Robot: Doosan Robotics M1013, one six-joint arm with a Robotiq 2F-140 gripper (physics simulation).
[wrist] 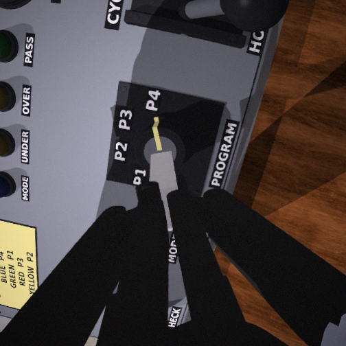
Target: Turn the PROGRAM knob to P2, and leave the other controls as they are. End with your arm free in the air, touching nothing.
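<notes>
The PROGRAM knob (166,145) is a round grey cap on a dark square plate (202,115), in the middle of the wrist view. Its yellow pointer (157,134) points to the P4 label (153,100). The P2 label (120,151) is at the left of the plate, between P3 (125,119) and P1 (140,176). My gripper (163,168) is shut with nothing between its fingers. Its pale tips overlap the lower edge of the knob in this view. Whether they touch it cannot be told.
Lamps or buttons marked PASS (6,46), OVER (4,96), UNDER (4,143) and MODE (4,185) line the left. A lever with a black ball (254,11) is at the top. A yellow note (20,267) is at lower left. Wooden surface (305,130) lies right of the panel.
</notes>
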